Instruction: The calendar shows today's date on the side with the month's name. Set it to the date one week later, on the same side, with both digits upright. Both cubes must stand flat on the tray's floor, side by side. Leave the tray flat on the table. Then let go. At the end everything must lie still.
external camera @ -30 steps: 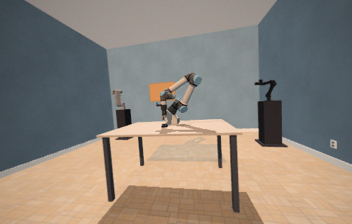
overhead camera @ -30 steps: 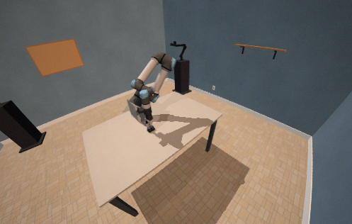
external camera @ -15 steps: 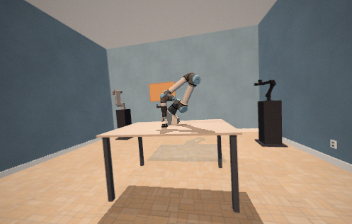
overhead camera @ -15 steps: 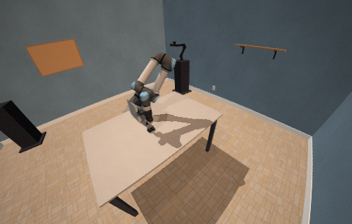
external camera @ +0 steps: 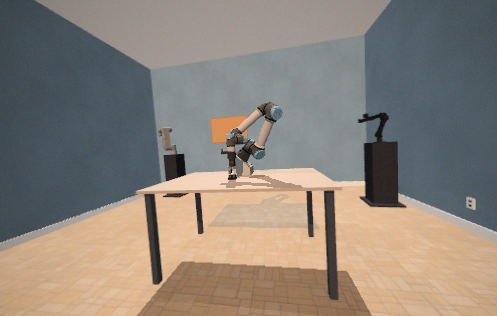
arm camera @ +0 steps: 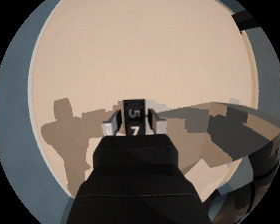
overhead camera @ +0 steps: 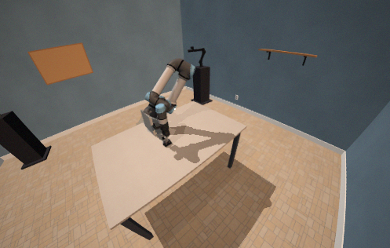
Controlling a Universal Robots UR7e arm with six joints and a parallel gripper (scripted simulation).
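The dark calendar cube lies 40 mm below my hand. The rest, counted from my hand: calendar tray (60 mm below, 20 mm to the left).
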